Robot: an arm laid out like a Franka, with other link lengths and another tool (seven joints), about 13 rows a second.
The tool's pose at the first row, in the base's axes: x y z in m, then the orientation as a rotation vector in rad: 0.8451, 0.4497, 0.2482, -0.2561, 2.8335, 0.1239
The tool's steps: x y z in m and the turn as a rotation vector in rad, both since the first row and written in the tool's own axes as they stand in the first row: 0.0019, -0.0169, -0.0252, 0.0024, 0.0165, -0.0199; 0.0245, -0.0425, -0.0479, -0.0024, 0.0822, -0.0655; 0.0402, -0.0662, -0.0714, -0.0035, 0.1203, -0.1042; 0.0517, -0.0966, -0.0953, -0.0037, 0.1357, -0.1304; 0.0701, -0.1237, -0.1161, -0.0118, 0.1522, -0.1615; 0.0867, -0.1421, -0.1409, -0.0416, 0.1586, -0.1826; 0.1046, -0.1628, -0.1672, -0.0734, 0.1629, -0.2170; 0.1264, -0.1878, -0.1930, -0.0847, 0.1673, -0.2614; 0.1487, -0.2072, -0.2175, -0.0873, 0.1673, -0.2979; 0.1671, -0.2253, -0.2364, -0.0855, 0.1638, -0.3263; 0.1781, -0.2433, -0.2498, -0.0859, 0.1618, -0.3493; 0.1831, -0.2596, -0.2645, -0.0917, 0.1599, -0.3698
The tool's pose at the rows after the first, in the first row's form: 0.8394, 0.4300, 0.2707, -0.2860, 2.8465, 0.1147; 0.8166, 0.3987, 0.2841, -0.3621, 2.9027, 0.1051; 0.7997, 0.3704, 0.3005, -0.4247, 2.9315, 0.0942; 0.7878, 0.3360, 0.3181, -0.4656, 2.9401, 0.0870; 0.7698, 0.3042, 0.3309, -0.5160, 2.9479, 0.0901; 0.7506, 0.2807, 0.3486, -0.5549, 2.9479, 0.1287; 0.7303, 0.2546, 0.3671, -0.6132, 2.9407, 0.1675; 0.7072, 0.2236, 0.3838, -0.6813, 2.9296, 0.1737; 0.6830, 0.1983, 0.3994, -0.7346, 2.9162, 0.1691; 0.6638, 0.1755, 0.4109, -0.7740, 2.9020, 0.1602; 0.6531, 0.1545, 0.4194, -0.8065, 2.8908, 0.1556; 0.6473, 0.1361, 0.4310, -0.8365, 2.8802, 0.1595
